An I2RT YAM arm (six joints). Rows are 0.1 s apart.
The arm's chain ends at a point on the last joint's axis. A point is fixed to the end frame.
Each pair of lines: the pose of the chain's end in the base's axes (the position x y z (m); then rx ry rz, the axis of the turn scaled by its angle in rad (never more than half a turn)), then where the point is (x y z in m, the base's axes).
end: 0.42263, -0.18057, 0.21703, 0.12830, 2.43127, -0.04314
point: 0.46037 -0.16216 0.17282
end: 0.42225, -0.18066, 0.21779, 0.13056, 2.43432, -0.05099
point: 0.45990 -0.16261 0.17336
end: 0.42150, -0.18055, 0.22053, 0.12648, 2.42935, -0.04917
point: 0.45932 -0.16238 0.17629
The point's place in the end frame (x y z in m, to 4 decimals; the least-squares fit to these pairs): 0.0017 0.0221 0.0568
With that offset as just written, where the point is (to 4 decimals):
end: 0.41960, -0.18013, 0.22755, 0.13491, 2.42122, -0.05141
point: 0.4579 -0.1622 0.1836
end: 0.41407, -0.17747, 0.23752, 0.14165, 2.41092, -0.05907
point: 0.4529 -0.1600 0.1939
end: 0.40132, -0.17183, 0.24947, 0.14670, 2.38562, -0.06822
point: 0.4413 -0.1549 0.2067
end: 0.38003, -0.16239, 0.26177, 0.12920, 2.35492, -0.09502
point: 0.4212 -0.1464 0.2197
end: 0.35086, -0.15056, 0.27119, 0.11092, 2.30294, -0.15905
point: 0.3941 -0.1372 0.2303
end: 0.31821, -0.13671, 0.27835, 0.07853, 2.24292, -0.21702
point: 0.3635 -0.1254 0.2391
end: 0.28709, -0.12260, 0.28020, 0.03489, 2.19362, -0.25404
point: 0.3338 -0.1122 0.2425
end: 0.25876, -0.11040, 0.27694, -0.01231, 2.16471, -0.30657
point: 0.3061 -0.1014 0.2396
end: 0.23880, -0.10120, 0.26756, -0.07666, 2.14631, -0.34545
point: 0.2861 -0.0926 0.2301
